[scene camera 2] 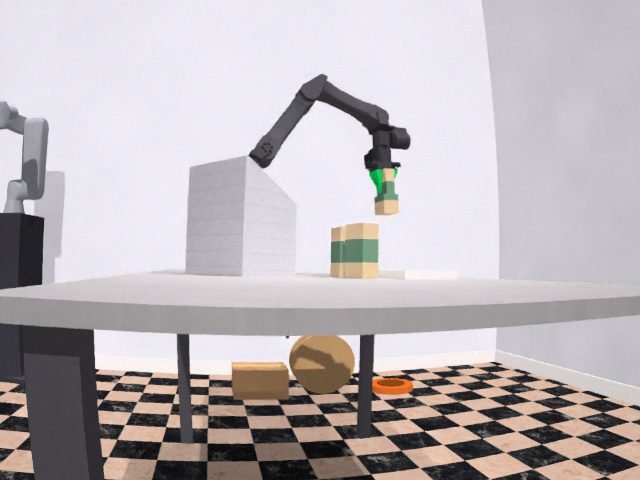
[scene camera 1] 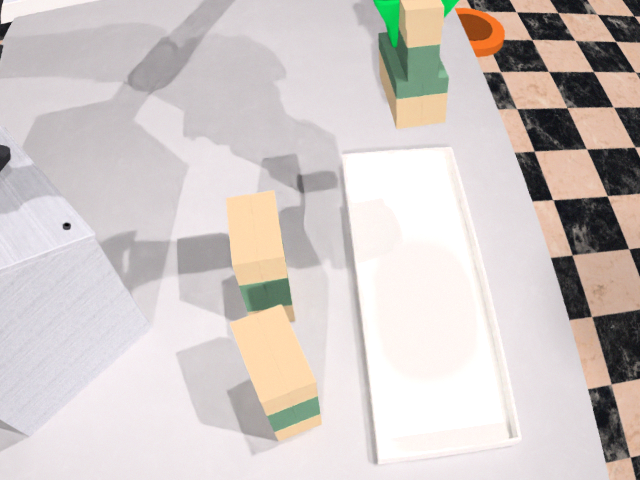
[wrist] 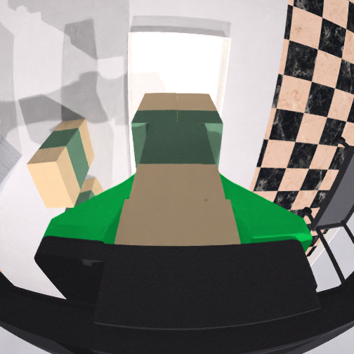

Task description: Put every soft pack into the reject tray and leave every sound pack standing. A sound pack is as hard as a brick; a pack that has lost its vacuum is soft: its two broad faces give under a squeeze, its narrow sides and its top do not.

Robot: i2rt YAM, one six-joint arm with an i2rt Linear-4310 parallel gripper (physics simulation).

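Pixels of known places: gripper, fingertip midpoint: (scene camera 2: 384,194); arm's base at its link origin: (scene camera 2: 242,185).
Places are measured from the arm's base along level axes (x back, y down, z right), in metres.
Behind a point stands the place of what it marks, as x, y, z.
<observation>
My gripper (scene camera 1: 419,31) @[-0.433, -0.016, -0.190] (scene camera 2: 387,183) @[-0.433, -0.016, -0.190] (wrist: 176,174) has green fingers shut on a tan pack with a green band (scene camera 1: 421,85) @[-0.442, -0.003, -0.140] (scene camera 2: 386,207) @[-0.428, 0.034, -0.137] (wrist: 176,215). The pack hangs upright, high above the table. Its upper part between the fingers is narrower than its lower end, so its gripped faces are pressed in. In the wrist view the held pack overlaps the white reject tray (scene camera 1: 361,413) (scene camera 2: 431,274) @[-0.493, 0.234, 0.131] (wrist: 175,55); the exact spot below it is hard to tell. Two similar packs stand left of the tray: a farther one (scene camera 1: 255,232) @[-0.290, 0.107, -0.047] (wrist: 52,180) and a nearer one (scene camera 1: 276,356) @[-0.324, 0.107, 0.079] (scene camera 2: 361,250) @[-0.312, 0.176, 0.116].
The grey base block (scene camera 1: 67,320) @[-0.107, 0.125, 0.054] (scene camera 2: 217,222) @[0.052, 0.112, 0.093] stands left of the standing packs. The table edge runs right of the tray, with the checkered floor beyond. An orange ring (scene camera 1: 493,43) (scene camera 2: 392,391) lies on the floor.
</observation>
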